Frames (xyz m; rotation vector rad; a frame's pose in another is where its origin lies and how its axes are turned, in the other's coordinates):
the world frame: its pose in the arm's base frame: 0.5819 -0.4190 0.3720 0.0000 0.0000 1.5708
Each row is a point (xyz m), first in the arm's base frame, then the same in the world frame.
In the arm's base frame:
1: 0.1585 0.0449 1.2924
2: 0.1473 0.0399 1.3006
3: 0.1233 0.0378 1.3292
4: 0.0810 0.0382 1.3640
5: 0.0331 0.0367 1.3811
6: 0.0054 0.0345 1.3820
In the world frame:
1: 0.4639 0.4234 0.9204
2: 0.4589 0.4346 0.9286
3: 0.4568 0.4586 0.9572
4: 0.4572 0.5009 0.9920
5: 0.4557 0.5488 1.0091
6: 0.4535 0.5765 1.0100

